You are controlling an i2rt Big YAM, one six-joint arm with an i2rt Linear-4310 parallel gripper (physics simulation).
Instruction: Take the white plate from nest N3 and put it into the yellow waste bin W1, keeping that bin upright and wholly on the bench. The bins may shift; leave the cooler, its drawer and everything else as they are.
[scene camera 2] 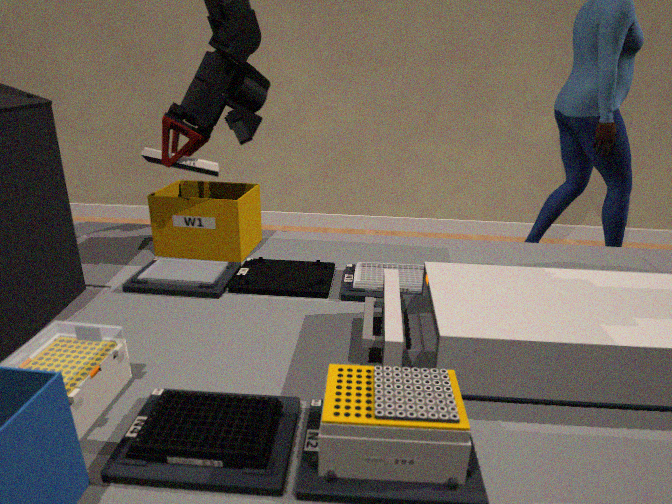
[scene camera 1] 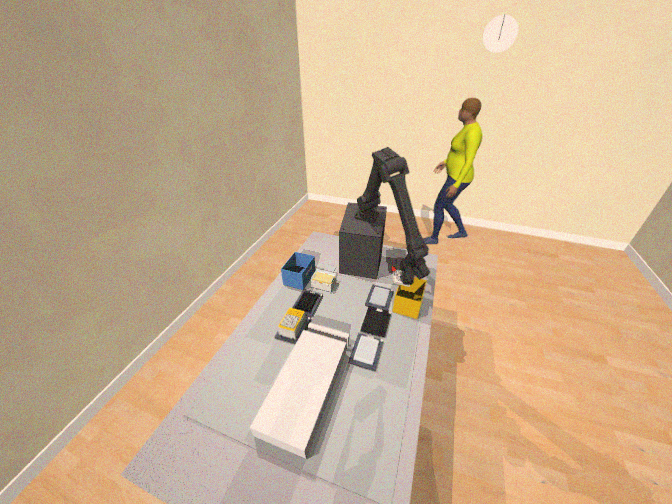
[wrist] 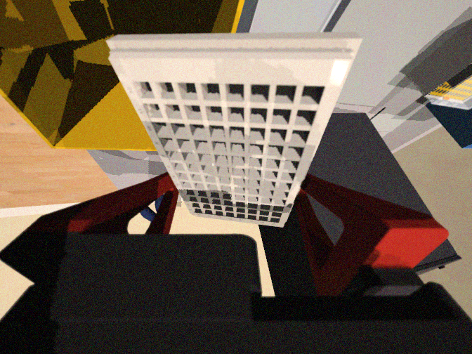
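Observation:
The white plate (scene camera 1: 398,276) (scene camera 2: 205,165) (wrist: 235,67) is held between the two red fingers of my gripper (scene camera 2: 169,162) (wrist: 235,176), which is shut on its long sides. In scene camera 2 the plate is tilted, its right end lower, above the rim of the yellow bin W1 (scene camera 1: 407,307) (scene camera 2: 195,243) (wrist: 110,131) and apart from it. The bin stands upright on the bench. In the wrist view its open top is at the upper left, partly hidden by the plate. The label of nest N3 is not readable in the far row.
The far row holds a nest with a pale plate (scene camera 2: 184,270), a black one (scene camera 2: 282,277) and one with a clear plate (scene camera 2: 374,275). The white cooler (scene camera 1: 303,385) (scene camera 2: 542,309), a blue bin (scene camera 1: 296,277) (scene camera 2: 37,439) and a dark pedestal (scene camera 1: 359,252) stand nearby. A person (scene camera 1: 464,157) (scene camera 2: 594,81) stands beyond.

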